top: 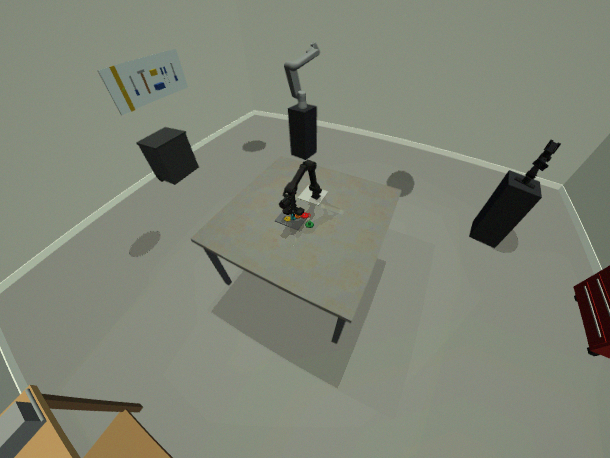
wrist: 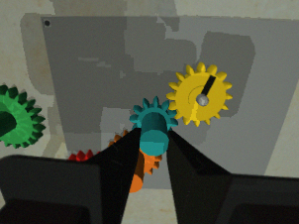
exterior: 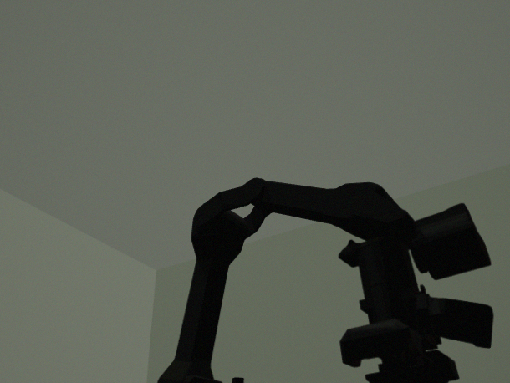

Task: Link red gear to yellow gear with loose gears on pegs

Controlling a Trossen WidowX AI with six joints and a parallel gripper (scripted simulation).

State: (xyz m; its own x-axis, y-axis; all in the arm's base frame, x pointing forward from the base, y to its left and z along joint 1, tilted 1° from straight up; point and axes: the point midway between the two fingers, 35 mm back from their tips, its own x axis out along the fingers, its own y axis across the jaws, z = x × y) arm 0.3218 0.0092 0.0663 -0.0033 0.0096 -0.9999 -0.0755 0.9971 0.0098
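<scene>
Now: the small teal gear 1 cm below my gripper tip. From my gripper tip the other things lie so: yellow gear (3 cm ahead, 3 cm to the right, 2 cm below); then orange gear (4 cm behind, 1 cm to the left, 2 cm below); then red gear (8 cm behind, 5 cm to the left, 2 cm below).
</scene>
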